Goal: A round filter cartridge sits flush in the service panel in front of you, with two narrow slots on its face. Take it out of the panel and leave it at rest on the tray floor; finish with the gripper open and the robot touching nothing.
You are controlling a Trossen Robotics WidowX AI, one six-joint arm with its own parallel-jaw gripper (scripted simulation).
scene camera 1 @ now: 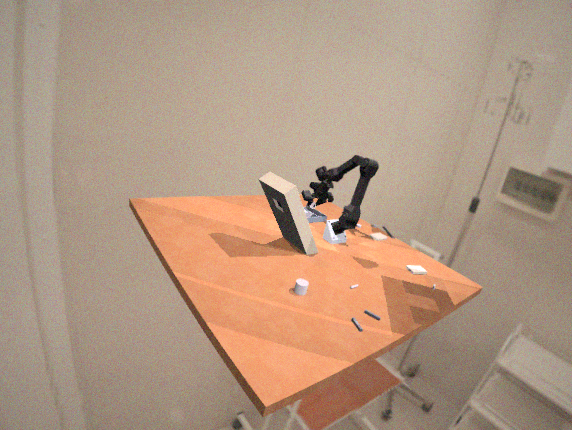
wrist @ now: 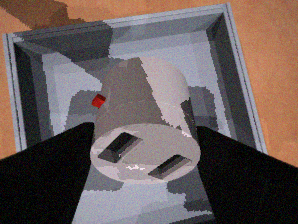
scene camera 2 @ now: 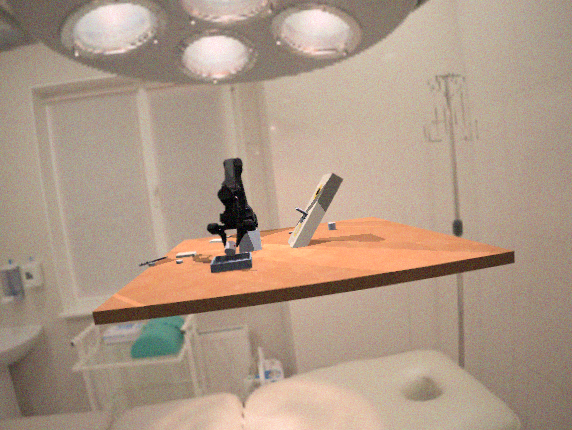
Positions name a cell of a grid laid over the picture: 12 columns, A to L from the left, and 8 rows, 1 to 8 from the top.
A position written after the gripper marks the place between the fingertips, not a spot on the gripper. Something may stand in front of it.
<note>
In view: the gripper (scene camera 2: E5), a round filter cartridge (wrist: F5), a tray (wrist: C3) and a service panel (scene camera 1: F4).
The gripper shows as well in the wrist view (wrist: F5). The service panel is seen too in scene camera 2 (scene camera 2: G4).
</note>
